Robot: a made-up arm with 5 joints.
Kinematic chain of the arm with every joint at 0, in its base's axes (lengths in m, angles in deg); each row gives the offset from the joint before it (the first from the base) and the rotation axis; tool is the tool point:
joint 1: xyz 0 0 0.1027 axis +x
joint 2: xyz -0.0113 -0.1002 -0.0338 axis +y
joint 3: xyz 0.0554 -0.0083 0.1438 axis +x
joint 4: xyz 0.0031 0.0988 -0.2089 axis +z
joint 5: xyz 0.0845 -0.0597 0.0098 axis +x
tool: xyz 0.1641 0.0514 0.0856
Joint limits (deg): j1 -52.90..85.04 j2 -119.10..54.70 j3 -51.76..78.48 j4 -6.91..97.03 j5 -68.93..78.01
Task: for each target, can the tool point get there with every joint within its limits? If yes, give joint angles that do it. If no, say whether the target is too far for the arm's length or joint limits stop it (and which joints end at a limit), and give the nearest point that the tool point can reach.
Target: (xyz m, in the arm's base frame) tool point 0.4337 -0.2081 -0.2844
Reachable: no: joint limits stop it (at a limit: joint 3, joint 4, joint 5) | nearest point 0.2697 -0.1421 -0.1616 | short by 0.215 m
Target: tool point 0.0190 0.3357 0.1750
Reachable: yes | joints -29.98 -27.97 38.12 60.64 -39.02
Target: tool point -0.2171 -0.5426 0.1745
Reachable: no: joint limits stop it (at a limit: joint 1, joint 3) | nearest point -0.1761 -0.4229 0.2147 | short by 0.133 m
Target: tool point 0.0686 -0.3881 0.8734
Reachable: no: too far | nearest point 0.0338 -0.2121 0.5240 | short by 0.393 m
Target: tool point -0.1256 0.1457 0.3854
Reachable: yes | joints 12.94 -83.83 38.30 26.63 -56.55
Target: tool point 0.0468 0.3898 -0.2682
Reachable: no: joint limits stop it (at a limit: joint 2, joint 3, joint 5) | nearest point 0.0617 0.2829 -0.1665 | short by 0.148 m
